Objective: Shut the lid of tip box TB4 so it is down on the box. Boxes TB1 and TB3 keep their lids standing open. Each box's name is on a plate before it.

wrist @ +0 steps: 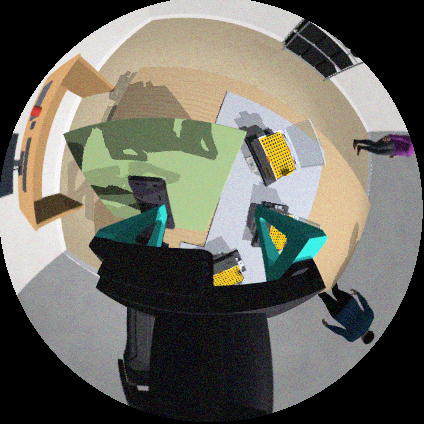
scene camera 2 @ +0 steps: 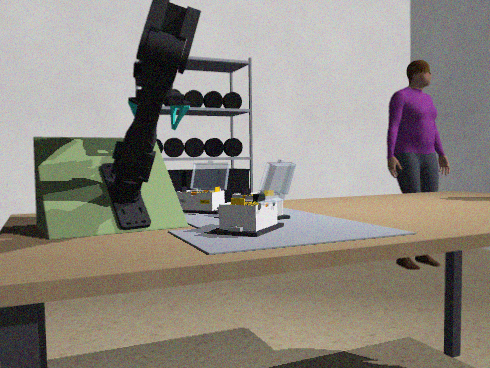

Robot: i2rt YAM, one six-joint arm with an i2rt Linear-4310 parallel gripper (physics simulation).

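Three tip boxes stand on a grey mat [scene camera 2: 320,232] [wrist: 230,200]. The far one [scene camera 2: 202,201] [wrist: 276,156] has its clear lid [scene camera 2: 210,176] [wrist: 305,144] standing open. In the wrist view the middle box [wrist: 277,237] is partly behind a finger. In the scene view an open clear lid [scene camera 2: 280,177] rises behind the nearest box [scene camera 2: 245,217]. The lowest box in the wrist view [wrist: 227,275] is partly covered by the gripper body, its lid hidden there. Name plates are too small to read. My gripper [scene camera 2: 154,116] [wrist: 210,209] is open and empty, high above the table, apart from the boxes.
A green patterned panel [scene camera 2: 80,200] [wrist: 200,180] stands upright beside the arm's base, on the table [scene camera 2: 115,260] [wrist: 345,200]. A metal rack [scene camera 2: 250,100] stands beyond the table. One person in purple [scene camera 2: 414,120] and one in blue [wrist: 352,315] stand off the table.
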